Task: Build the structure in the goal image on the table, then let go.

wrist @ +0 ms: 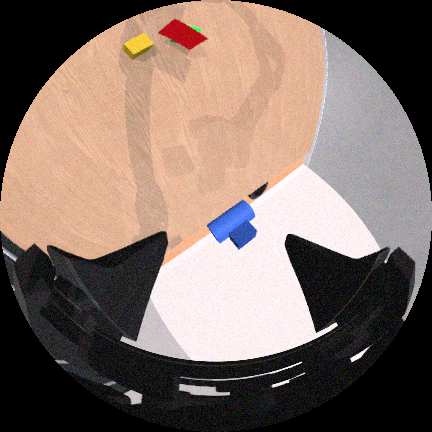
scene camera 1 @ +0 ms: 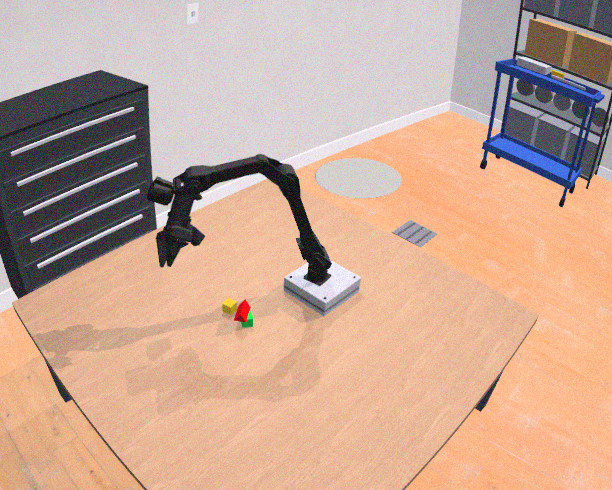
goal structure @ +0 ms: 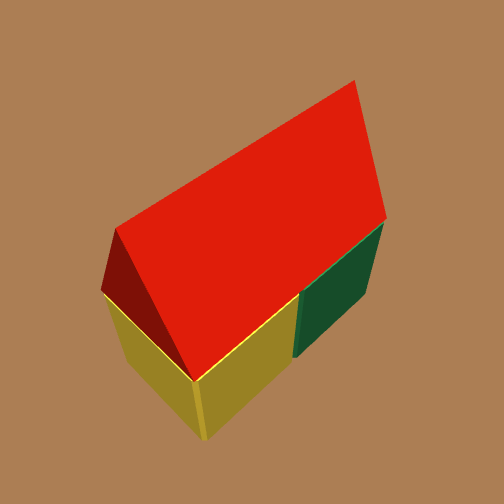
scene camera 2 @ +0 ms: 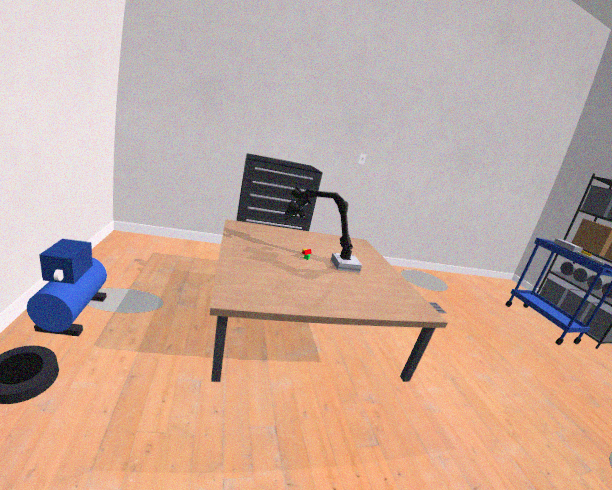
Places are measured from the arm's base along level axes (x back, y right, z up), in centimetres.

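Where they show: gripper, fingertip midpoint: (wrist: 228, 239) (scene camera 1: 165, 266) (scene camera 2: 284, 217); arm's base, origin of the base link: (scene camera 1: 317, 277) (scene camera 2: 345, 257).
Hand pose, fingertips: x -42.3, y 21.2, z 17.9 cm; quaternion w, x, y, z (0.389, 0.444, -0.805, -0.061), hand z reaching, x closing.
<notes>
Each offset is from my fingertips to the top centre of the thing. Level surfaces: height alone.
A green block @(dz -20.1, dx +16.8, dy -14.2 cm) (scene camera 1: 248, 322) (scene camera 2: 307, 257) stands on the table @(dz -23.4 cm) (scene camera 1: 388, 377) (scene camera 2: 326, 301) (wrist: 75, 165). A red block @(dz -17.2, dx +16.3, dy -12.5 cm) (scene camera 1: 242, 310) (scene camera 2: 307, 251) (wrist: 183, 34) with a ridged, wedge-like shape rests on top of the green block and covers most of it in the wrist view. A yellow cube @(dz -20.1, dx +17.8, dy -6.5 cm) (scene camera 1: 229, 306) (wrist: 139, 45) sits on the table beside them, apart from the green block; in scene camera 2 it is mostly hidden behind the red block. My gripper (scene camera 1: 166, 264) (wrist: 228, 239) is open and empty, high above the table and well away from the blocks.
The arm's pale base (scene camera 1: 322, 290) (scene camera 2: 346, 262) is to the right of the blocks. A dark drawer cabinet (scene camera 1: 86, 168) (scene camera 2: 278, 191) stands behind the table. A blue cart (scene camera 1: 531, 157) (scene camera 2: 549, 311) and a blue tank machine (scene camera 2: 66, 296) (wrist: 231, 220) stand on the floor.
</notes>
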